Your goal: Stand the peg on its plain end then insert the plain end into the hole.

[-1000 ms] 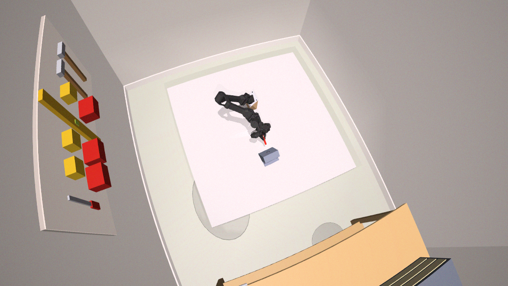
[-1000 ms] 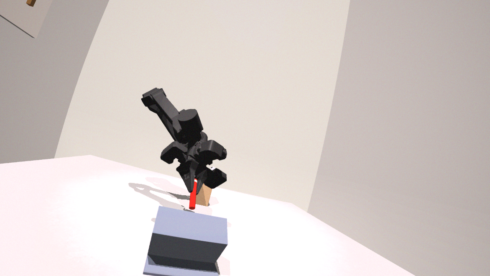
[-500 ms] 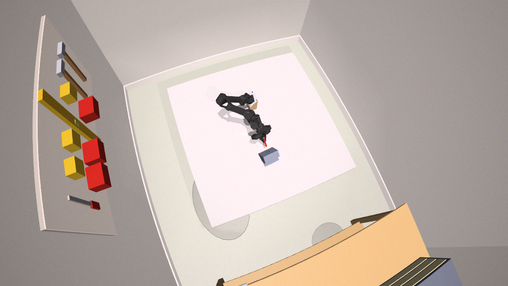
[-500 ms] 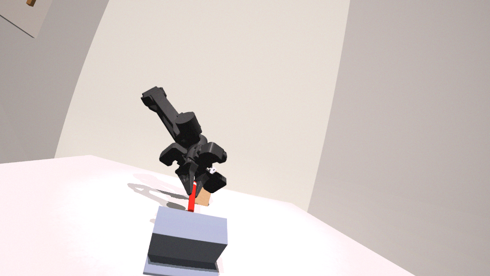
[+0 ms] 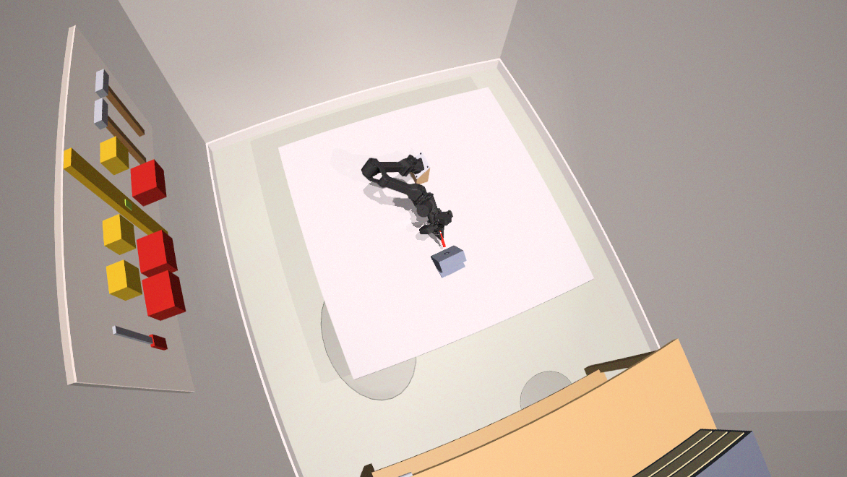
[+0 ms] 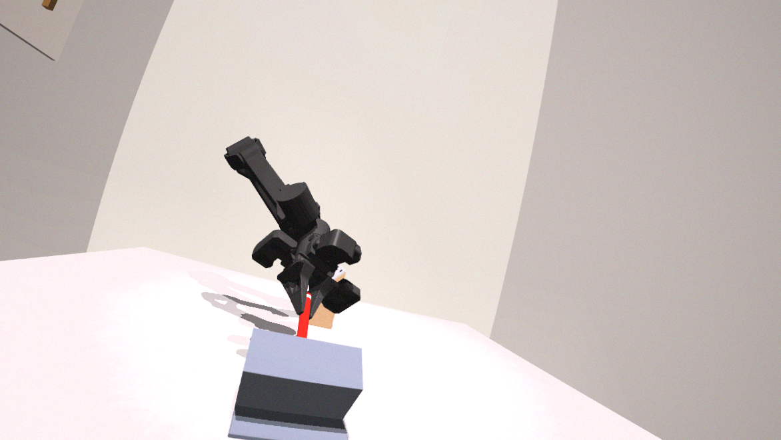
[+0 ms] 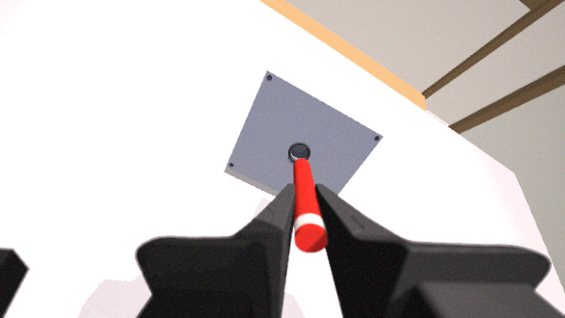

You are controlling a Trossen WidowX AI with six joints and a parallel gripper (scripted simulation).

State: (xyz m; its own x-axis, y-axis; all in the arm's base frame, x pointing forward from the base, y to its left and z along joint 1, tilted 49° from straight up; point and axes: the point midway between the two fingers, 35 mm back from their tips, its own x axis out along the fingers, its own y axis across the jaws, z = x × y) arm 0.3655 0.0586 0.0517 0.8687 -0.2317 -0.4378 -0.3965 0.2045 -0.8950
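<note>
My gripper tip is 8 cm short of the sloped panel, 2 cm to the right of it and 6 cm above it. The rest, counted from my gripper tip: peg: 1 cm behind, 1 cm above.
</note>
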